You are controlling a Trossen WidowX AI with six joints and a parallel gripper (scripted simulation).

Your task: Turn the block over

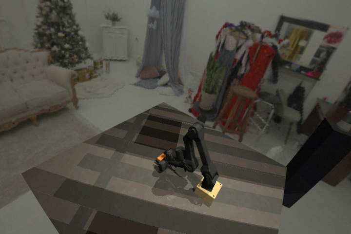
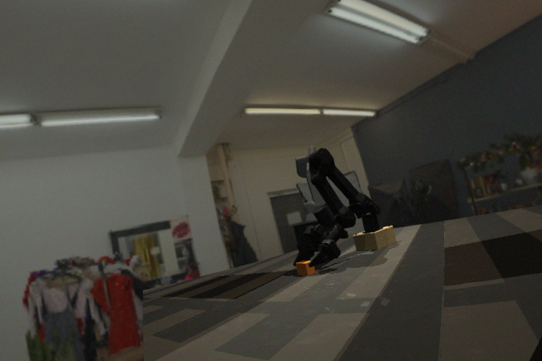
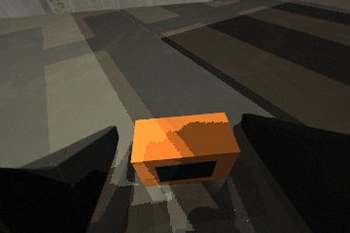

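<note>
The block lies 20 mm behind my gripper tip and 10 mm below it.
</note>
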